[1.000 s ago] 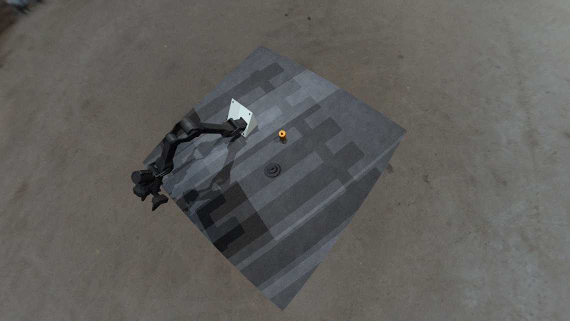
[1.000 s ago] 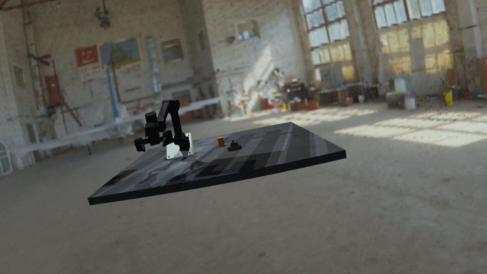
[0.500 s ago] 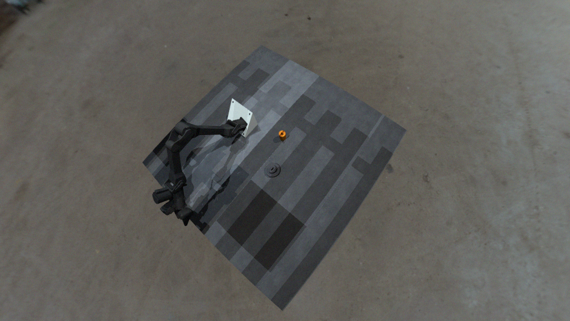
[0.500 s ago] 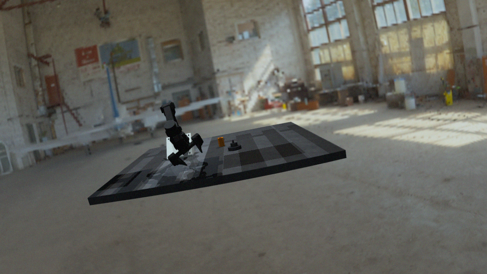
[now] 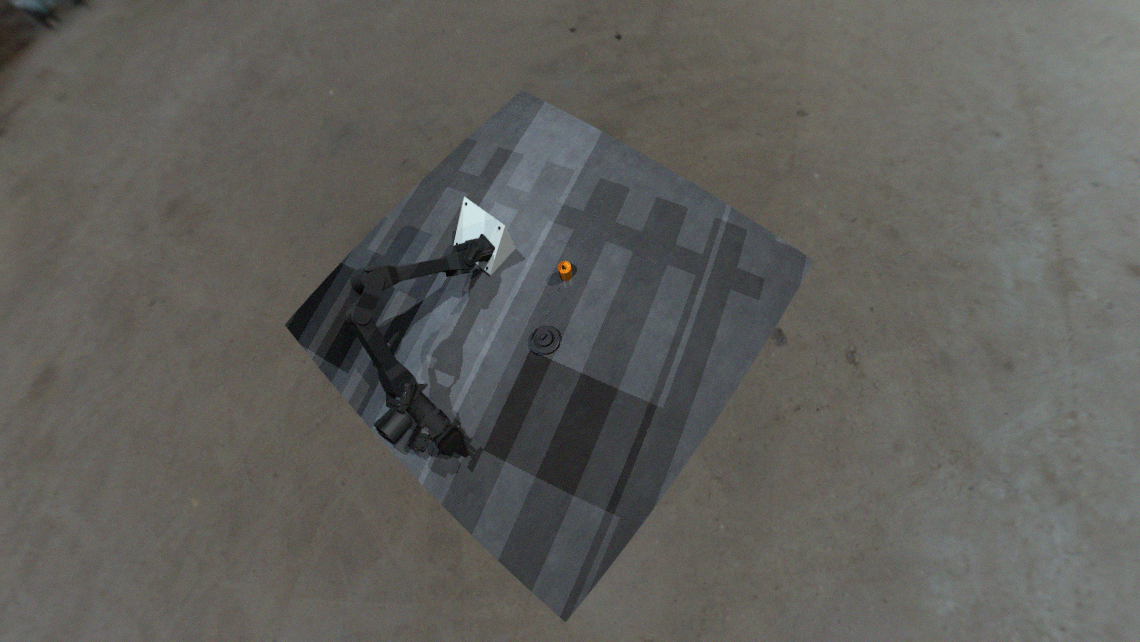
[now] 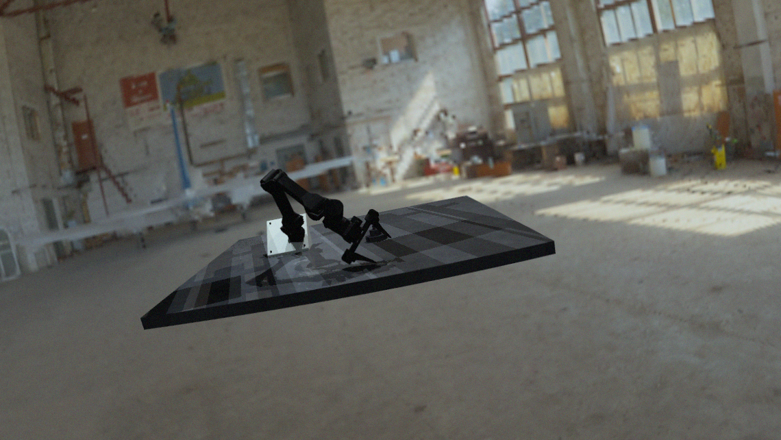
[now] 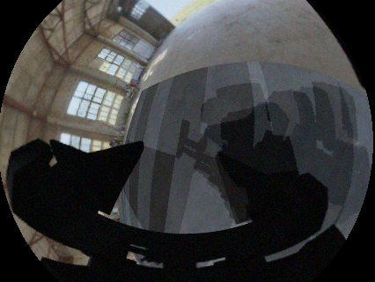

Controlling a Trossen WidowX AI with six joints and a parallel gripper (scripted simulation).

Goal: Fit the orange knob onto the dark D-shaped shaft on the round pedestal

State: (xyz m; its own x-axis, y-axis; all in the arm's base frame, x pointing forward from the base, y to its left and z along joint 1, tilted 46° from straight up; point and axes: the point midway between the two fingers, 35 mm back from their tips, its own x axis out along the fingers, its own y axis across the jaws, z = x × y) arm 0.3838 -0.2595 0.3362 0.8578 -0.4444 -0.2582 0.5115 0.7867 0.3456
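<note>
My gripper tip is 56 cm to the right of the orange knob, 19 cm past it and 1 cm above it. Also, from my gripper tip: dark round pedestal (38 cm to the left, 8 cm behind, 1 cm below).
</note>
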